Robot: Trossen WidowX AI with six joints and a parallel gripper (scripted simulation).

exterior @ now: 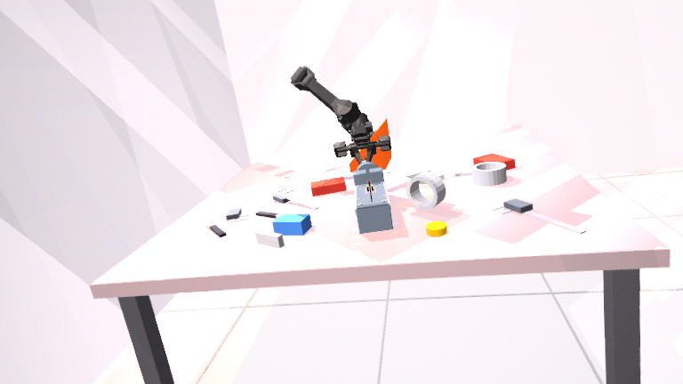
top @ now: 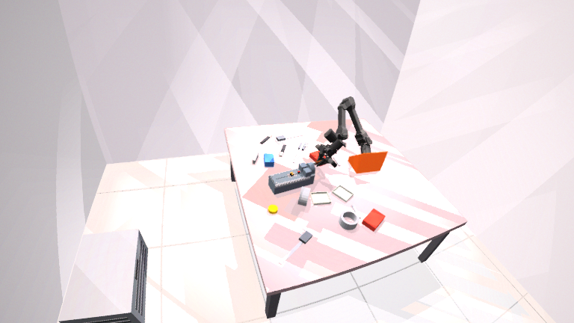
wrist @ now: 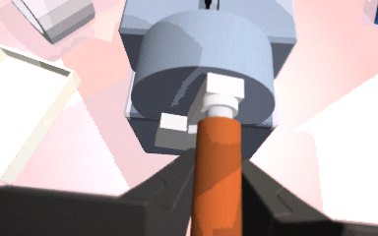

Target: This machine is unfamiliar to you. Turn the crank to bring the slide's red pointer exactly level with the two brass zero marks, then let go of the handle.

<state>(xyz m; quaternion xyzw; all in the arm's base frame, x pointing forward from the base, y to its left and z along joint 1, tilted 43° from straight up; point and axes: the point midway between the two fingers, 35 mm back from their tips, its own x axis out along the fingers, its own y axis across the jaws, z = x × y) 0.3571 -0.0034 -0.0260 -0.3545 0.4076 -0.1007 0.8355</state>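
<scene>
The red pointer is 12 cm ahead of my gripper tip, 2 cm to the left of it and 1 cm below it. Round my gripper tip: orange handle: 2 cm behind, 2 cm above; yellow disc: 32 cm ahead, 20 cm to the left, 9 cm below; blue block: 23 cm ahead, 19 cm to the right, 8 cm below.
</scene>
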